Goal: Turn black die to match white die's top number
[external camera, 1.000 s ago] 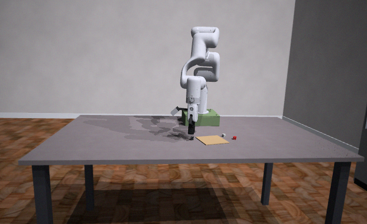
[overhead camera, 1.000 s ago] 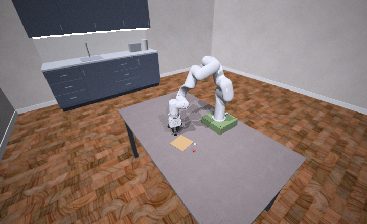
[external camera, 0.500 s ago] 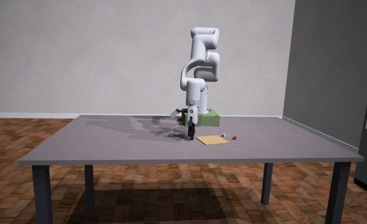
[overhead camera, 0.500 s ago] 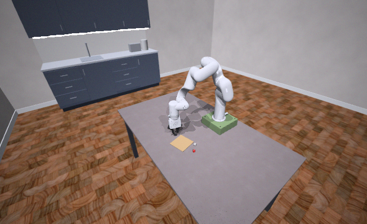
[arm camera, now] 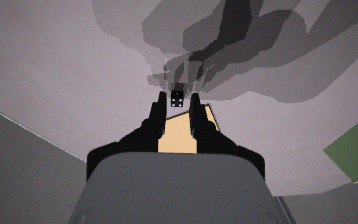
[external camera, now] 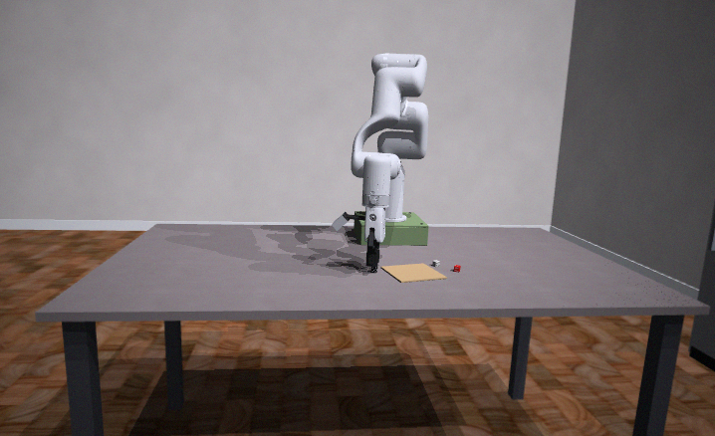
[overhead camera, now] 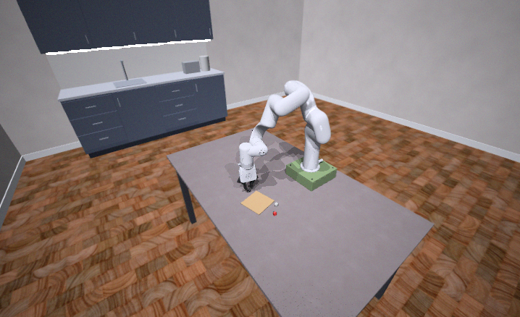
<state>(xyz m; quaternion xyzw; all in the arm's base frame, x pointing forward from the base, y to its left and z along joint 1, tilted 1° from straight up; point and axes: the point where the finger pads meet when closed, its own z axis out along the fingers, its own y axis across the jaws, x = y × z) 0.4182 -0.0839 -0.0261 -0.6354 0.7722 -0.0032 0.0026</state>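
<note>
My gripper is now 1 cm to the right of the black die and 3 cm above it. Also, from my hand: white die (7 cm behind, 20 cm to the left, 3 cm below); red die (2 cm behind, 25 cm to the left, 3 cm below); tan mat (12 cm to the left, 4 cm below).
</note>
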